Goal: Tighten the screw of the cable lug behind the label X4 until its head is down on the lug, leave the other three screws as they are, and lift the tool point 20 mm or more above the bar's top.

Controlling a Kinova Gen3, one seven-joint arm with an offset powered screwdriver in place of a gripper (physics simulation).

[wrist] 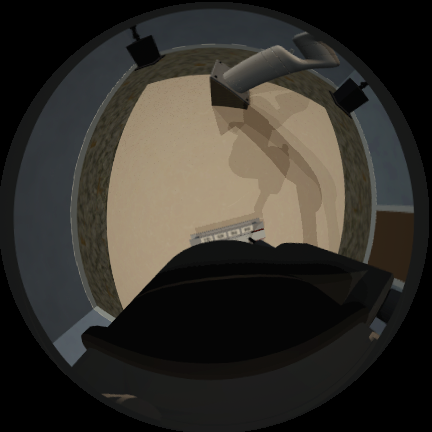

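Pixels of known places: hand, its tool point: [249,238]; arm's base, origin of its link: [233,82].
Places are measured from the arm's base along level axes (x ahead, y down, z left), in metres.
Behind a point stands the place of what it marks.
The grey bar assembly [257,223] {x 0.416, y 0.034, z 0.129 m} lies on the table at the lower middle of the wrist view, with a row of four small white labels [234,233] {x 0.449, y 0.033, z 0.081 m}. Their print is too small to read surely, so I cannot tell which is X4. A thin dark red line shows at the bar's right end. The black screwdriver's tip [253,241] {x 0.450, y -0.013, z 0.114 m} shows just below the rightmost label, over the bar's right part. Whether it touches a screw I cannot tell. The tool's black body hides the near side of the bar; the screws and lugs cannot be made out. The tool has no visible fingers.
The sand-coloured table top [165,150] {x 0.264, y 0.076, z -0.155 m} bears the arm's grey base [229,94] {x 0.057, y 0.017, z -0.004 m} at the top, with shadows below it. Two black box-shaped objects [144,51] [350,96] stand beyond the table's far corners. A brown panel [392,240] shows at the right.
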